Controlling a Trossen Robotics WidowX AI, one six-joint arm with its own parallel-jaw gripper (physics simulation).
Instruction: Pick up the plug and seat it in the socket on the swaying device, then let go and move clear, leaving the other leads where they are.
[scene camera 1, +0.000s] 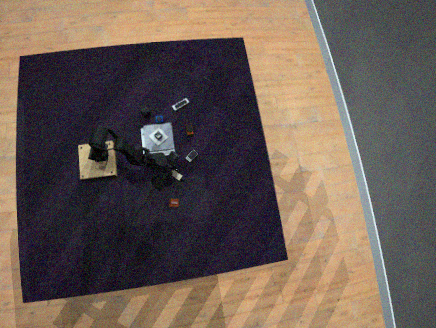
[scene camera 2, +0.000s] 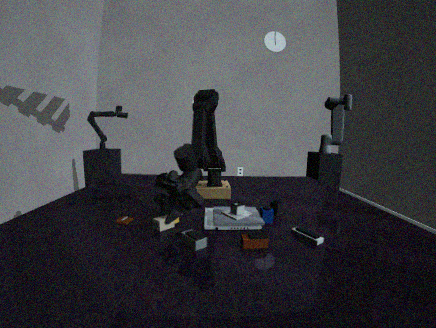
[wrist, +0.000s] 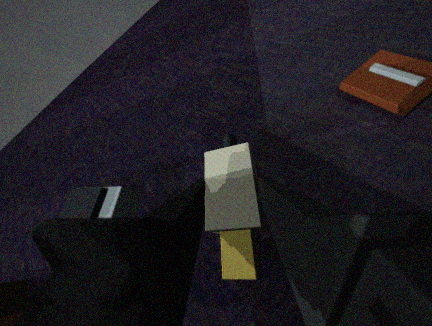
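Observation:
The plug (scene camera 1: 177, 175) (scene camera 2: 164, 224) (wrist: 231, 200) is a cream block with a yellow tip. It lies low at the dark mat, its yellow end toward the arm in the wrist view. My gripper (scene camera 1: 173, 171) (scene camera 2: 173, 218) (wrist: 232, 183) is shut on the plug, with a dark finger against each long side. The device is a flat silver-grey box (scene camera 1: 167, 129) (scene camera 2: 215, 218), bearing a tilted white plate with a small dark-topped socket block (scene camera 1: 158, 135) (scene camera 2: 237, 208). It stands apart from the plug. The socket's opening is too small to make out.
A grey dark-topped block (scene camera 1: 192, 155) (scene camera 2: 199, 243) (wrist: 110, 202) lies near the plug. An orange tile (scene camera 1: 174, 203) (scene camera 2: 124, 220) (wrist: 357, 86) lies on the other side. An orange-brown block (scene camera 1: 190, 131) (scene camera 2: 255, 242), white bar (scene camera 1: 180, 104) (scene camera 2: 315, 240) and blue block (scene camera 1: 159, 119) (scene camera 2: 267, 215) surround the device.

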